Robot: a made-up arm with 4 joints. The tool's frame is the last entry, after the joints. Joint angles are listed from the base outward. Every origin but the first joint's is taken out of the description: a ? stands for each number. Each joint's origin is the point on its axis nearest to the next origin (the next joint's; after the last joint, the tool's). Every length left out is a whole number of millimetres.
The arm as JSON. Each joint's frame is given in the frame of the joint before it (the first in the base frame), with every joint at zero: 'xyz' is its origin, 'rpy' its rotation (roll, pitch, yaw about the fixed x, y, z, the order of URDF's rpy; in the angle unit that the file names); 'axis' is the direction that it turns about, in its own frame. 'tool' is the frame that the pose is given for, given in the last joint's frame.
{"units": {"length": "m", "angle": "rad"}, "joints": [
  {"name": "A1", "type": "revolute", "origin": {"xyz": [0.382, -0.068, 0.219], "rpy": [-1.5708, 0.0, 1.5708]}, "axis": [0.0, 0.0, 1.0]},
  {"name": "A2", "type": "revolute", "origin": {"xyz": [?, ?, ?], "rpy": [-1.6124, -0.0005, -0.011]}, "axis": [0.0, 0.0, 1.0]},
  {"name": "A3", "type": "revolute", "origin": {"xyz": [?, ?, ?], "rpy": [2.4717, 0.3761, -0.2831]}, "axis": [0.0, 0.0, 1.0]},
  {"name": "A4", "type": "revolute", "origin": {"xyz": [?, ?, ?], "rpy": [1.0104, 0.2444, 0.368]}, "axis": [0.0, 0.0, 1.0]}
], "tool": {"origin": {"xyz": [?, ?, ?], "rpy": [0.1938, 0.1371, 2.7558]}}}
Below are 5 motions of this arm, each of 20 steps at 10 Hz.
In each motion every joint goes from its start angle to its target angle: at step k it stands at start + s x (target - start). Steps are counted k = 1, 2, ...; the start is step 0. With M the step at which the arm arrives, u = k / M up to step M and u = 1 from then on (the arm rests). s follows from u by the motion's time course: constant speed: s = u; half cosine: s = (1 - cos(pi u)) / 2; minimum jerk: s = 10 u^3 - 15 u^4 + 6 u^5.
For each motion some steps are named. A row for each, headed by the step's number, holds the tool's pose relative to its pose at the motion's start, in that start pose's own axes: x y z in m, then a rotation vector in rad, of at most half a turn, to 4 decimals.
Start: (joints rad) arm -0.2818 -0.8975 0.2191 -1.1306
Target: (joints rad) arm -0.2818 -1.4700 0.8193 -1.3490
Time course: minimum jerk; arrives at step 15
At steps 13, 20:
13: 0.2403 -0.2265 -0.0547 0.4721 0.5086 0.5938
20: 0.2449 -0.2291 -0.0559 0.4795 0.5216 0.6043

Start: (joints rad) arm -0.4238 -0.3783 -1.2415 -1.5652
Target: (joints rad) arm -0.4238 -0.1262 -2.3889 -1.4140
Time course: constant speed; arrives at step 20
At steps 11, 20:
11: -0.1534 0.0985 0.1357 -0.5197 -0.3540 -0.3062
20: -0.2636 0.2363 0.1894 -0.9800 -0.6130 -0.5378

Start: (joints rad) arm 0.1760 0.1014 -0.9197 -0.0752
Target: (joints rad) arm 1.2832 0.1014 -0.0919 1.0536
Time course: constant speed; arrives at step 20
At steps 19, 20:
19: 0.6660 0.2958 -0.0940 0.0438 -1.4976 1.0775
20: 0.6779 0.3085 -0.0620 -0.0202 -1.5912 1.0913

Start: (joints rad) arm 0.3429 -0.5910 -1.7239 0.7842
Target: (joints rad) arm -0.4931 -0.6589 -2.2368 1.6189
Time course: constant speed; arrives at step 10
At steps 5, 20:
5: -0.0029 -0.1742 0.2070 -0.1353 0.5951 0.4348
20: 0.0730 -0.2862 0.3456 -0.1498 1.2164 0.8014

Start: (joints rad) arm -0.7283 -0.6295 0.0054 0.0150
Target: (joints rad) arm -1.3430 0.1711 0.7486 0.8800
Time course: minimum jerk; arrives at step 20
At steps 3, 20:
3: 0.0114 0.0034 0.0047 0.0152 0.0071 0.0147
20: 0.4903 0.0254 0.0444 0.3367 0.0650 0.4850

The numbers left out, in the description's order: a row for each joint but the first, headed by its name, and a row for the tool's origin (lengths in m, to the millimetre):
A2: 0.092 0.108 0.0
A3: 0.234 0.415 0.0
A4: 0.046 0.082 0.0
tool: 0.282 0.173 0.0

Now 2 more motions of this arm.
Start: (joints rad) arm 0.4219 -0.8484 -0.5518 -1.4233
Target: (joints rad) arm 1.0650 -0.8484 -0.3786 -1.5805
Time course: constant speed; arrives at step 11
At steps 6, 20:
6: -0.0364 0.0877 -0.3208 0.3379 -0.1818 -0.1038
20: -0.0049 0.2257 -0.5578 0.6230 -0.3280 -0.1698

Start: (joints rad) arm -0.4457 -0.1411 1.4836 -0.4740
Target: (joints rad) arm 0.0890 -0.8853 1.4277 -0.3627
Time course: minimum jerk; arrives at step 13
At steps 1, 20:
1: -0.0002 -0.0007 0.0002 0.0014 0.0008 0.0036
20: 0.0146 -0.2303 0.0684 0.2164 0.3304 0.9072

